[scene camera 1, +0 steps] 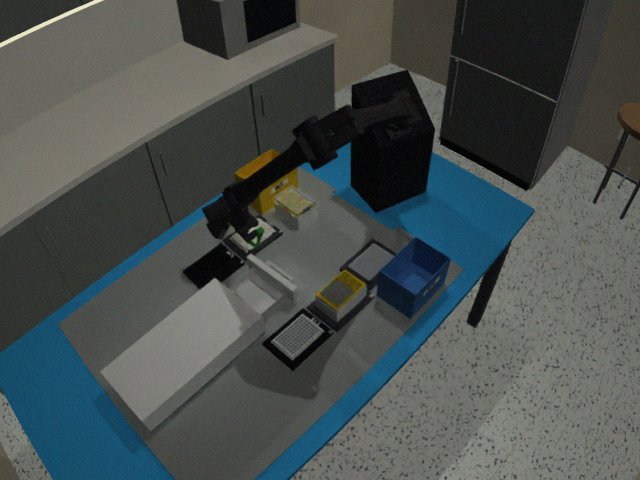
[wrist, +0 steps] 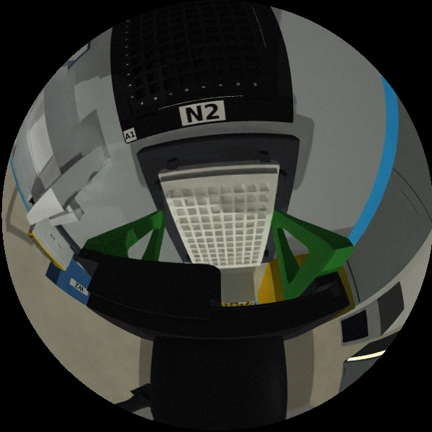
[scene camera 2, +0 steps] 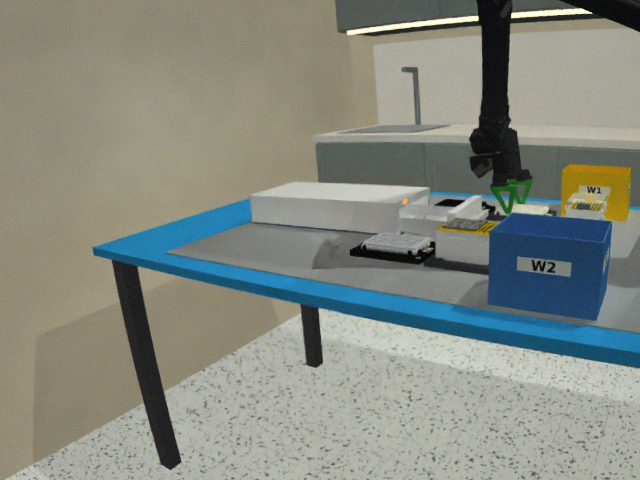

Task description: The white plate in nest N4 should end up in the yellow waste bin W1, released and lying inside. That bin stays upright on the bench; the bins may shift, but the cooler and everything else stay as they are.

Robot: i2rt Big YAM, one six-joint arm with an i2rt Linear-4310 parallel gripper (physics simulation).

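Frame: origin at the arm's base, x ahead, y left, z up, level; centimetres.
Seen in the pictures: gripper, fingertip midpoint: point(scene camera 1: 248, 238) point(scene camera 2: 515, 210).
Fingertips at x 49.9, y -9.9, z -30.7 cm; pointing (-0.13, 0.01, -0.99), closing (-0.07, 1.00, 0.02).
Observation:
Offsets run from my fingertips to a thing's top centre. "spot": to the spot under its first point.
The white plate @[dx -1.8, dy -0.7, dz +0.8 cm] point(scene camera 1: 268, 227) point(scene camera 2: 530, 209) point(wrist: 220, 230) lies in a dark nest point(wrist: 220, 145) whose own label does not show. My gripper point(scene camera 1: 254, 237) point(scene camera 2: 513, 206) point(wrist: 217, 215) is open and empty over this plate. In the wrist view one green fingertip shows at each long side of the plate; I cannot tell exactly how high the tips are over it. The yellow bin W1 @[dx -17.3, dy -16.2, dz +10.1 cm] point(scene camera 1: 291, 180) point(scene camera 2: 571, 183) point(wrist: 270, 282) stands upright beyond the nest, towards the arm's base. Its inside is mostly hidden.
A black plate at N2 @[dx +15.3, dy +2.9, dz +0.8 cm] point(scene camera 1: 211, 267) point(wrist: 200, 55) adjoins the nest. A clear box with a yellow rack @[spot: dx -18.5, dy -0.3, dz +5.1 cm] point(scene camera 1: 294, 202) point(scene camera 2: 585, 205) stands beside W1. A white unit point(scene camera 1: 180, 351) point(scene camera 2: 330, 209) has a raised white panel @[spot: dx +3.9, dy +21.1, dz +5.0 cm] point(scene camera 1: 271, 275). The blue bin W2 @[dx -29.3, dy +46.2, dz +10.1 cm] point(scene camera 1: 398, 289) point(scene camera 2: 547, 289) stands at the opposite bench edge.

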